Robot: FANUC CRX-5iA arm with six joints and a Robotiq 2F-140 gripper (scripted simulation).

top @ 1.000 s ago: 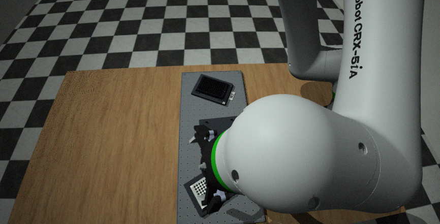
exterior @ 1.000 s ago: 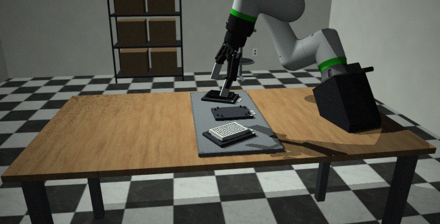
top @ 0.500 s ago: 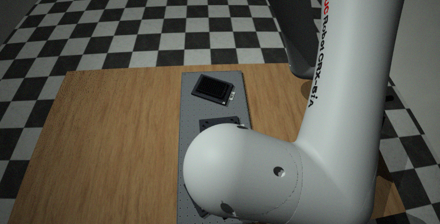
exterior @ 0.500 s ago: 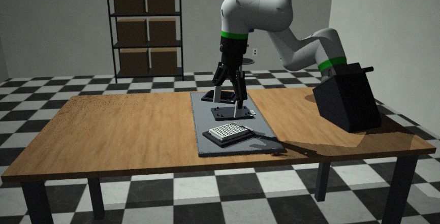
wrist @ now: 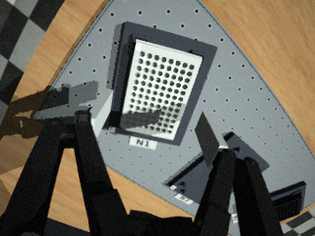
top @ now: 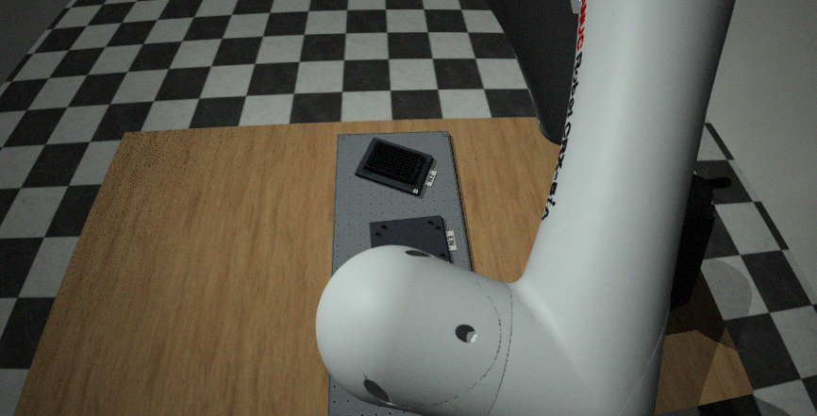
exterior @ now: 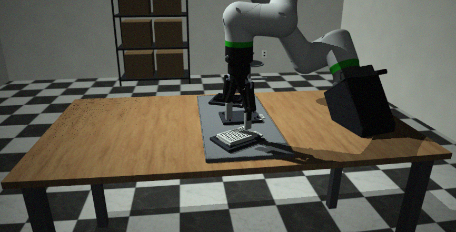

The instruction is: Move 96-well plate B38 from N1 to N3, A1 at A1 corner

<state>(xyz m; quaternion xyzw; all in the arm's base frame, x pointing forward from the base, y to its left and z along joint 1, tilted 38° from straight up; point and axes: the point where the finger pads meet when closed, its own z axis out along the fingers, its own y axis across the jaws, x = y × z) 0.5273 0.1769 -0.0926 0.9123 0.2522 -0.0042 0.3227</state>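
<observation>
Right now the white 96-well plate B38 is 7 cm below my hand. Round my hand: landing nest N3 (4 cm behind, 21 cm to the right, 8 cm below); then plate nest N1 (8 cm below); then N1 label (8 cm behind, 5 cm to the right, 9 cm below).
</observation>
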